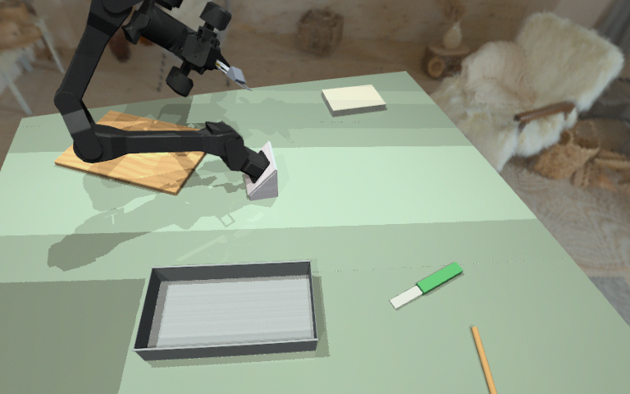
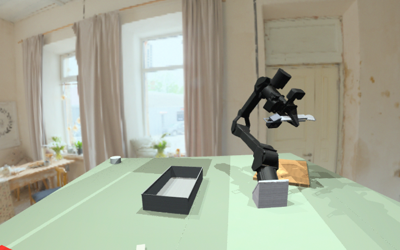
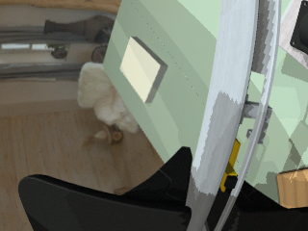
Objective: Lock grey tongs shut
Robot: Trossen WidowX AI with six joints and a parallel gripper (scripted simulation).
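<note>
My gripper tip is 3 cm short of the yellow lock piece, 2 cm to the left of it and 2 cm below it. Round my gripper tip: dark roasting tin (43 cm ahead, 14 cm to the right, 23 cm below); then wooden board (12 cm behind, 25 cm to the right, 25 cm below); then cream block (13 cm behind, 42 cm to the left, 25 cm below).
</note>
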